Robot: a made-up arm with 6 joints. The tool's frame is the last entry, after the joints.
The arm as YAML. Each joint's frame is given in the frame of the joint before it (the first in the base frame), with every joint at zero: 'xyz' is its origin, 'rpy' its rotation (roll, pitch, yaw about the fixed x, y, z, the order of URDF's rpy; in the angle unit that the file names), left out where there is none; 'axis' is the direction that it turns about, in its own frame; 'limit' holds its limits. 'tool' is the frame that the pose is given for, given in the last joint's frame.
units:
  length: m
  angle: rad
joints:
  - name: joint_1
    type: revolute
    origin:
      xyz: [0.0, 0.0, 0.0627]
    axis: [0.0, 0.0, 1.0]
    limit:
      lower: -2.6
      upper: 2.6
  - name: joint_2
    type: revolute
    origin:
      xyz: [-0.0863, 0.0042, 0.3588]
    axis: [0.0, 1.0, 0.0]
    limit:
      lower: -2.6
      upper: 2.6
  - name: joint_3
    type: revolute
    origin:
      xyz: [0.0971, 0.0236, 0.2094]
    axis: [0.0, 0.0, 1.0]
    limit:
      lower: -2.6
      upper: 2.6
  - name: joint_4
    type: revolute
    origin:
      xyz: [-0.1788, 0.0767, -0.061]
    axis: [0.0, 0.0, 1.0]
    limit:
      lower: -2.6
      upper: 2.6
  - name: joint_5
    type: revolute
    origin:
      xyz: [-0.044, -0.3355, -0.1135]
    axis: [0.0, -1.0, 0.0]
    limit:
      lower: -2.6
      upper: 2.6
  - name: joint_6
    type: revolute
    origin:
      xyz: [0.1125, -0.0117, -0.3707]
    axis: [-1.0, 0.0, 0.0]
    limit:
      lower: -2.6
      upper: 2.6
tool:
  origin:
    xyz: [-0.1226, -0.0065, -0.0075]
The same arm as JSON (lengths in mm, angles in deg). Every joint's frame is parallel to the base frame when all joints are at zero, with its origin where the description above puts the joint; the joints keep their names.
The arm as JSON. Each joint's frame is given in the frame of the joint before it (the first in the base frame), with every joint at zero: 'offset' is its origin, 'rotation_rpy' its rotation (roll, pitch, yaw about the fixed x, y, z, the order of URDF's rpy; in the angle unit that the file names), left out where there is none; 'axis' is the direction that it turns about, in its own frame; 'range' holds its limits. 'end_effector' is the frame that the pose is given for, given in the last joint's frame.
{"length_unit": "mm", "angle_unit": "deg", "chain": [
  {"id": "joint_1", "offset": [0.0, 0.0, 62.7], "axis": [0.0, 0.0, 1.0], "range": [-148.97, 148.97]},
  {"id": "joint_2", "offset": [-86.3, 4.2, 358.8], "axis": [0.0, 1.0, 0.0], "range": [-148.97, 148.97]},
  {"id": "joint_3", "offset": [97.1, 23.6, 209.4], "axis": [0.0, 0.0, 1.0], "range": [-148.97, 148.97]},
  {"id": "joint_4", "offset": [-178.8, 76.7, -61.0], "axis": [0.0, 0.0, 1.0], "range": [-148.97, 148.97]},
  {"id": "joint_5", "offset": [-44.0, -335.5, -113.5], "axis": [0.0, -1.0, 0.0], "range": [-148.97, 148.97]},
  {"id": "joint_6", "offset": [112.5, -11.7, -370.7], "axis": [-1.0, 0.0, 0.0], "range": [-148.97, 148.97]}
], "end_effector": {"offset": [-122.6, -6.5, -7.5]}}

